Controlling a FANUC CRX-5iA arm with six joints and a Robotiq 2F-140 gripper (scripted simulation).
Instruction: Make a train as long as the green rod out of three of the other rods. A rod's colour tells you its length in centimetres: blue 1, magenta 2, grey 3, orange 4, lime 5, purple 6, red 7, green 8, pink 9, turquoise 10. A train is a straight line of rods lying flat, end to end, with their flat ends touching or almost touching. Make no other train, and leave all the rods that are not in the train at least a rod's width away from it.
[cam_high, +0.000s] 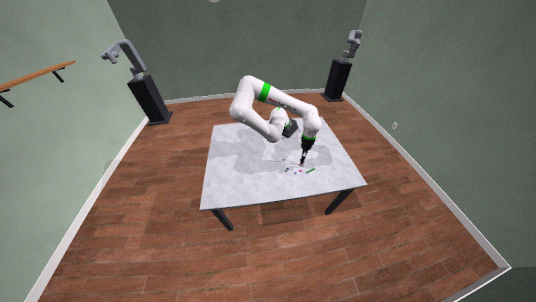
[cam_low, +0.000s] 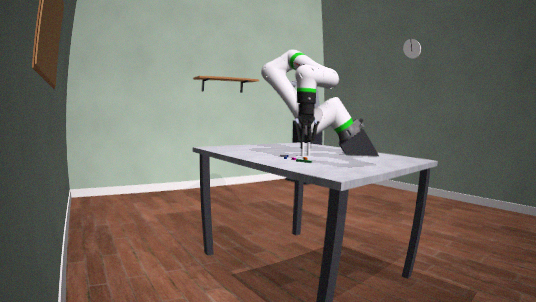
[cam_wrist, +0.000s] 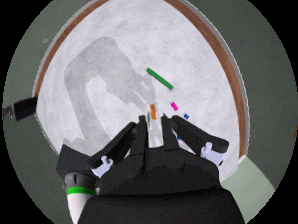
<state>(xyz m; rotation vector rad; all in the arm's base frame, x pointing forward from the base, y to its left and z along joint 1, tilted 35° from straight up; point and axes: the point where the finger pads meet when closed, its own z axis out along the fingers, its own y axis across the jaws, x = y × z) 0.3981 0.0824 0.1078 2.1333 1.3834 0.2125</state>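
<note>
Right now the orange rod is 50 mm below my hand. From my hand the other things lie so: green rod: 70 mm ahead, 60 mm to the left, 50 mm below; then grey rod: 20 mm ahead, 130 mm to the right, 50 mm below; then magenta rod: 50 mm ahead, 20 mm to the right, 50 mm below.
</note>
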